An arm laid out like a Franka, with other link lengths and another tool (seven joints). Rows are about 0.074 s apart.
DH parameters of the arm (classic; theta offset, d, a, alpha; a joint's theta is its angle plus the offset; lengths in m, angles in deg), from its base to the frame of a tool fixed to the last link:
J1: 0 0.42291 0 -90
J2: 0 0 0 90
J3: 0 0.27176 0.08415 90
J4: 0 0 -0.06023 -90
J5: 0 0.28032 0 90
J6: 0 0 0.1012 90
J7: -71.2 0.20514 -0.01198 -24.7
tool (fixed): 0 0.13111 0 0
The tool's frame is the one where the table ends.
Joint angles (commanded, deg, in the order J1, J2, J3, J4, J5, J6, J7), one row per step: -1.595 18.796 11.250 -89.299 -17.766 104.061 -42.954; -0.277 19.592 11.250 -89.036 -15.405 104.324 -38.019; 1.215 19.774 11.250 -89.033 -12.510 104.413 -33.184; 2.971 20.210 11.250 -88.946 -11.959 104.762 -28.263; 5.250 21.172 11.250 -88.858 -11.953 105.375 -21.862; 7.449 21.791 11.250 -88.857 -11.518 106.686 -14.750
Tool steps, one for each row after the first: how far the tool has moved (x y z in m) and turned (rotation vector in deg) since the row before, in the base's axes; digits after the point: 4 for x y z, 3 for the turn. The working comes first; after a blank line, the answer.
Tool pose at each row, in the base's axes (x y z in m, rotation vector in deg; the steps are taken from these numbers as rounded here): 0.5920 0.0280 0.2971 68.459 148.464 13.558; 0.5916 0.0488 0.2903 74.321 145.681 15.855; 0.5881 0.0732 0.2873 80.266 142.891 18.462; 0.5876 0.0899 0.2846 83.997 139.930 18.760; 0.5865 0.1085 0.2775 88.267 136.146 18.280; 0.5876 0.1289 0.2747 93.189 131.001 18.975

-0.0004 0.0208 -0.0068 2.241 -0.377 -4.186; -0.0035 0.0244 -0.0030 2.574 -0.179 -4.160; -0.0005 0.0167 -0.0027 0.455 -0.593 -3.241; -0.0011 0.0186 -0.0071 -0.040 -0.625 -3.982; 0.0011 0.0204 -0.0028 0.619 -1.451 -4.834
